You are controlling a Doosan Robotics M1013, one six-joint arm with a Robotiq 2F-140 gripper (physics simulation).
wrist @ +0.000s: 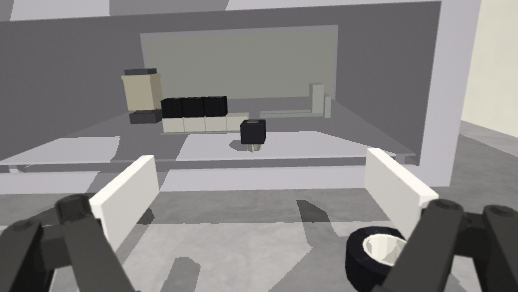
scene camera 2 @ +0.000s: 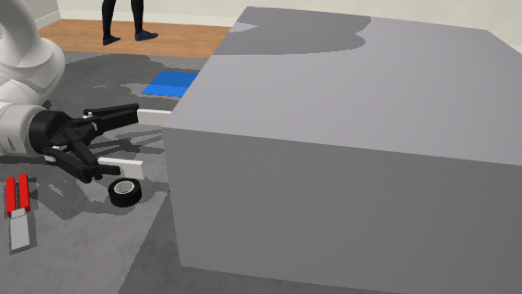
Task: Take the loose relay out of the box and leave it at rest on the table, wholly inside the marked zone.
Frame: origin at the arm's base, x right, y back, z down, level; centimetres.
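Seen in the pictures: gripper, fingertip midpoint: [wrist: 260,170] [scene camera 2: 160,142].
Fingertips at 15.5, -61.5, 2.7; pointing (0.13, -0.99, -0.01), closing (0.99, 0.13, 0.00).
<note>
Pixels of each thing's middle, then the offset from my fingertips to it, as dx, dy, dz. "spot": a spot on its surface instead.
- loose relay, body centre: [wrist: 253,135] +0.9, -13.3, +1.1
- grey box, body centre: [scene camera 2: 376,117] [wrist: 225,75] -1.6, -34.8, -4.6
- blue marked zone, body centre: [scene camera 2: 178,83] -34.5, +2.9, +5.5
- beige block, surface spot: [wrist: 141,92] spot: -15.7, -32.3, -2.5
- grey upright part, surface spot: [wrist: 316,98] spot: +13.2, -28.8, -0.4
- black tape roll, body centre: [wrist: 387,262] [scene camera 2: 125,192] +6.9, +4.6, +4.6
- Red-handled cutters, body centre: [scene camera 2: 18,209] +10.9, +19.6, +5.1
The loose relay [wrist: 253,132], a small black block with pins beneath, lies on the floor of the grey box [scene camera 2: 345,210] [wrist: 460,95], near its open front and in front of a row of sockets. My gripper [scene camera 2: 131,142] [wrist: 260,170] is open and empty, level, pointing at the box opening. In the wrist view the relay is between the fingers from left to right and farther ahead, not touched. The far fingertip is partly hidden by the box in the scene view. The blue marked zone [scene camera 2: 167,84] lies on the table beyond the gripper, partly hidden behind the box.
Inside the box, three black relays [wrist: 194,107] sit on white sockets [wrist: 195,124], with a beige block [wrist: 141,92] at left and a grey upright part [wrist: 316,98] at right. A black tape roll [scene camera 2: 125,192] [wrist: 357,257] lies below the near finger. Red-handled cutters [scene camera 2: 20,232] lie at left.
</note>
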